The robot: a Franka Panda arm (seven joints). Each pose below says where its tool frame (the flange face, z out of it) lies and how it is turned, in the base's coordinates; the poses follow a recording.
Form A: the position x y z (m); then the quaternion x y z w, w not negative.
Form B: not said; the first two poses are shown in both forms.
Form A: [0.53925 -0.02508 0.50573 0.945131 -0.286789 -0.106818 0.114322]
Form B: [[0.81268 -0.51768 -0.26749 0.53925], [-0.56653 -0.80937 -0.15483 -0.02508], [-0.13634 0.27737 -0.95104 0.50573], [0 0 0 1]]
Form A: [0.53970 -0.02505 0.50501 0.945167 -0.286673 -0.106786 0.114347]
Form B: [[0.81283 -0.51749 -0.26742 0.53970], [-0.56633 -0.80949 -0.15493 -0.02505], [-0.13630 0.27738 -0.95104 0.50501], [0 0 0 1]]
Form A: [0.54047 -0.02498 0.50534 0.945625 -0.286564 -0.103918 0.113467]
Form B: [[0.81416 -0.51838 -0.26157 0.54047], [-0.56555 -0.81001 -0.15504 -0.02498], [-0.13150 0.27415 -0.95265 0.50534], [0 0 0 1]]
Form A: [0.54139 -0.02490 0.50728 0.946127 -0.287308 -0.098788 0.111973]
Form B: [[0.81539 -0.52154 -0.25127 0.54139], [-0.56578 -0.80983 -0.15512 -0.02490], [-0.12259 0.26865 -0.95541 0.50728], [0 0 0 1]]
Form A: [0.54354 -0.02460 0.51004 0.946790 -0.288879 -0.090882 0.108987]
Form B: [[0.81658 -0.52721 -0.23506 0.54354], [-0.56683 -0.80934 -0.15387 -0.02460], [-0.10912 0.25888 -0.95972 0.51004], [0 0 0 1]]
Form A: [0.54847 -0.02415 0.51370 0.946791 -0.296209 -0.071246 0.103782]
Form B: [[0.81437 -0.54611 -0.19639 0.54847], [-0.57568 -0.80298 -0.15431 -0.02415], [-0.07343 0.23873 -0.96831 0.51370], [0 0 0 1]]
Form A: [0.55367 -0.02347 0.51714 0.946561 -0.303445 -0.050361 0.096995]
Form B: [[0.81077 -0.56469 -0.15420 0.55367], [-0.58423 -0.79703 -0.15306 -0.02347], [-0.03647 0.21419 -0.97611 0.51714], [0 0 0 1]]
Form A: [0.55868 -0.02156 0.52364 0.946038 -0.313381 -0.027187 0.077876]
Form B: [[0.80211 -0.58871 -0.10025 0.55868], [-0.59718 -0.79146 -0.13031 -0.02156], [-0.00263 0.16439 -0.98639 0.52364], [0 0 0 1]]
